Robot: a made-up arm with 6 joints.
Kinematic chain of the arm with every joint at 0, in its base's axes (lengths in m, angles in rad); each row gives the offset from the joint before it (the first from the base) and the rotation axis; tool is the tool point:
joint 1: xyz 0 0 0.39 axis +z
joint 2: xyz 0.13 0 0 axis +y
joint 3: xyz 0 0 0.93 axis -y
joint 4: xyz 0 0 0.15 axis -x
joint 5: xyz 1.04 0 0 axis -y
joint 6: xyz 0.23 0 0 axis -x
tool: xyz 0 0 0
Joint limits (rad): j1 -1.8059..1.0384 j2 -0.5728..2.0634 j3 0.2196..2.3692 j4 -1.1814..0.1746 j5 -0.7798..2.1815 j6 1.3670..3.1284
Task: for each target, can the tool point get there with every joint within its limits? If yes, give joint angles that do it. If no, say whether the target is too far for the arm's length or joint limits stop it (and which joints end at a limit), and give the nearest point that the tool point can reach.
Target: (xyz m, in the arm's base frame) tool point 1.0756 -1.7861 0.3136
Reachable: yes | joints -1.0248 1.0344 0.4522 -0.3241 0.1131 2.5669
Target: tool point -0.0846 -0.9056 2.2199
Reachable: yes | joints -1.4408 0.3268 1.1985 -1.0712 1.6514 2.9531
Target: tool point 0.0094 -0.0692 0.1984
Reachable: no: joint limits stop it (at a limit: joint 2, joint 3, joint 4, joint 5) | nearest point 0.1258 -0.9258 -0.9840 | short by 1.465 m
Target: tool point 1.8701 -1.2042 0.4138
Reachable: yes | joints -0.5332 1.3687 0.9464 -0.4358 1.0992 1.5503
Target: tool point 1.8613 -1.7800 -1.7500
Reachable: no: too far | nearest point 1.3259 -1.2680 -0.9754 | short by 1.072 m
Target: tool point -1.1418 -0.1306 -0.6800
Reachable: no: joint limits stop it (at a limit: joint 1, joint 2, joint 3, joint 4) | nearest point -0.4079 -0.8415 -1.0403 | short by 1.083 m
